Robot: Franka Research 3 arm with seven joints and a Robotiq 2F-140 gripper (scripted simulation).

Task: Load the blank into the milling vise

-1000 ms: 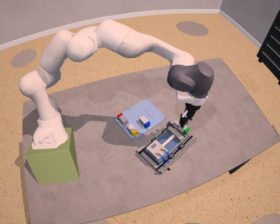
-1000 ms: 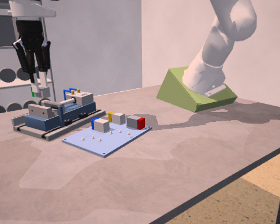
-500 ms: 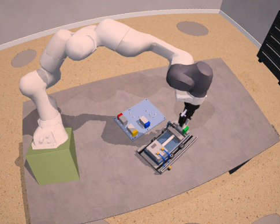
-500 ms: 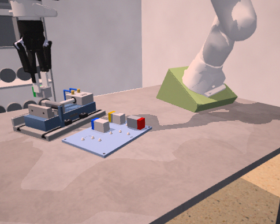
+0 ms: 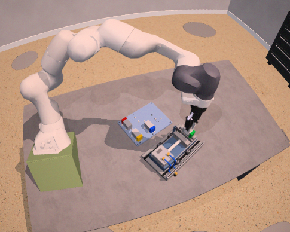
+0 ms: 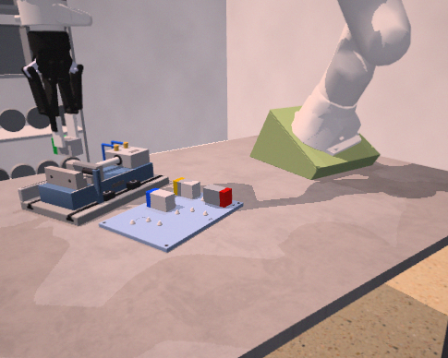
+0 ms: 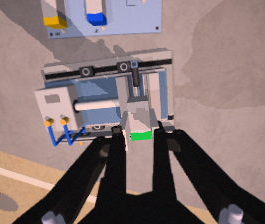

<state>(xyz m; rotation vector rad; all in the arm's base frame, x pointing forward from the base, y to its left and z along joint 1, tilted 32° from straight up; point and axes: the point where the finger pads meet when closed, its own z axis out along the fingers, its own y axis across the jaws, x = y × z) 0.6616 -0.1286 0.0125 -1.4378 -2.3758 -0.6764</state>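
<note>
My gripper is now 4 cm above the green-ended blank. Round my hand: blue-ended blank (15 cm behind, 15 cm to the left, 15 cm below); then fixed jaw (2 cm ahead, 2 cm to the left, 10 cm below); then black work stop rod (3 cm behind, 5 cm to the left, 9 cm below).
</note>
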